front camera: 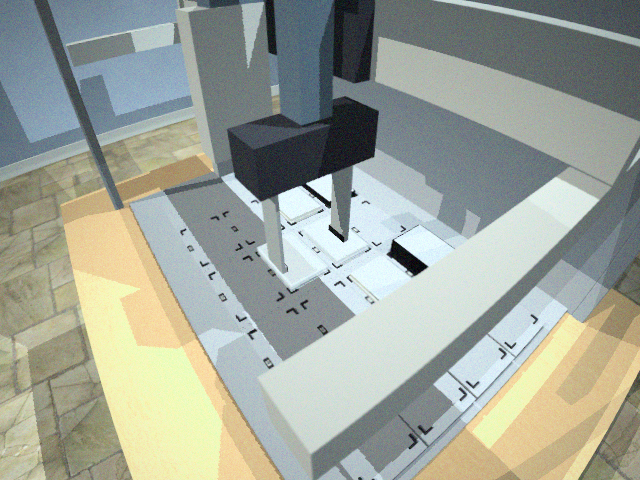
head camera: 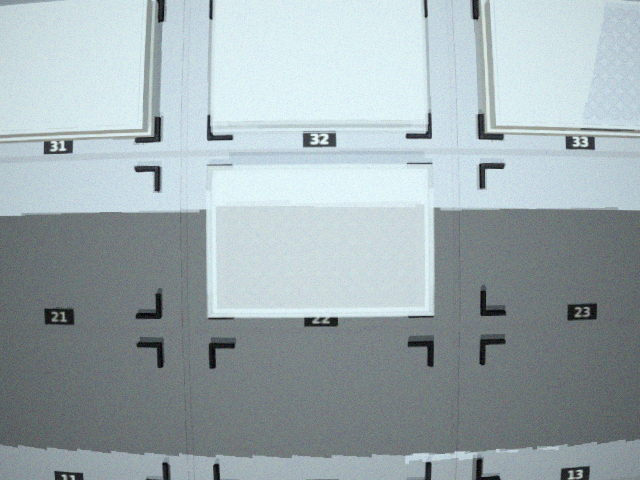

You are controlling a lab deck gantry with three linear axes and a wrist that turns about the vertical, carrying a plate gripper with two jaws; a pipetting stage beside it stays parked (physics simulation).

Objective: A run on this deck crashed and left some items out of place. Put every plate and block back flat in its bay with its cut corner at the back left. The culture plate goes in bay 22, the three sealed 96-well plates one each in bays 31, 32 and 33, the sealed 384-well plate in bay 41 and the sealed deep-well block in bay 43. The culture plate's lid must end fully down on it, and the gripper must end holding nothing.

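Where they show: gripper, fingertip midpoint: [front camera: 309,249]; robot's base, origin of the base link: [front camera: 181,232].
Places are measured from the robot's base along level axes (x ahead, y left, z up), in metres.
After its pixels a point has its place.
The culture plate [front camera: 305,268] @(x 0.271, y 0.154, z 0.017 m) [head camera: 320,258] @(x 0.228, y 0.140, z 0.017 m) lies in bay 22 with a pale rim around its top; its lid looks level on it. My gripper [front camera: 311,252] @(x 0.358, y 0.105, z 0.160 m) is open, its two jaws wide apart above the bay 22 and bay 32 plates with no item between them. Sealed 96-well plates lie in bay 31 [front camera: 299,204] @(x 0.092, y 0.261, z 0.014 m) [head camera: 72,67] @(x 0.081, y 0.255, z 0.014 m), bay 32 [front camera: 323,242] @(x 0.231, y 0.227, z 0.014 m) [head camera: 318,64] @(x 0.228, y 0.251, z 0.014 m) and bay 33 [front camera: 379,276] @(x 0.369, y 0.254, z 0.014 m) [head camera: 537,67] @(x 0.357, y 0.251, z 0.014 m). The black-edged 384-well plate [front camera: 324,183] @(x 0.055, y 0.363, z 0.014 m) in bay 41 is partly hidden behind a jaw. The deep-well block [front camera: 426,242] @(x 0.377, y 0.372, z 0.042 m) stands in bay 43. Cut corners are too small to tell.
A thick pale beam [front camera: 413,330] @(x 0.624, y -0.032, z 0.400 m) crosses the front view and hides part of the deck. A tall grey post [front camera: 230,82] stands at the back left. Black corner marks surround the bays, and a broad shadow lies across the bay 21 to 23 row.
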